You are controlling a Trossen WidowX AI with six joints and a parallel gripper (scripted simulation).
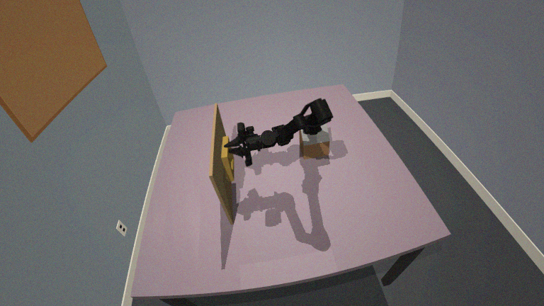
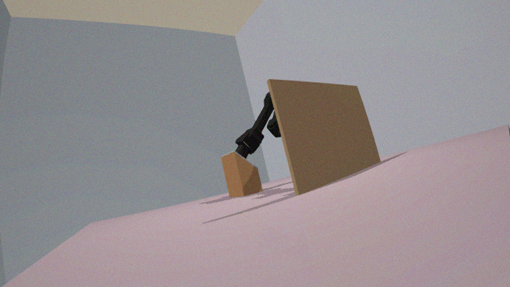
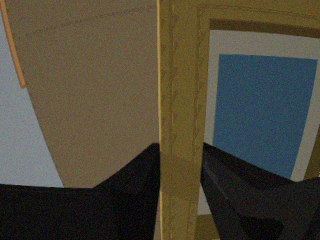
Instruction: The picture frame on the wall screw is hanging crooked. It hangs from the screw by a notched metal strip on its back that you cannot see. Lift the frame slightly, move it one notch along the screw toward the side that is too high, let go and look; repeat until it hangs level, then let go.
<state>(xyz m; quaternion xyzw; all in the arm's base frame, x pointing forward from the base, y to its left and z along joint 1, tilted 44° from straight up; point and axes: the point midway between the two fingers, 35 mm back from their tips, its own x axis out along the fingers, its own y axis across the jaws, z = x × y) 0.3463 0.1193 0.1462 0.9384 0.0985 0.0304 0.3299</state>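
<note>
Right now my gripper tip is 10 mm to the right of the picture frame and 50 mm above it. Round my gripper tip: brown wall panel: 20 mm ahead, 70 mm below.
</note>
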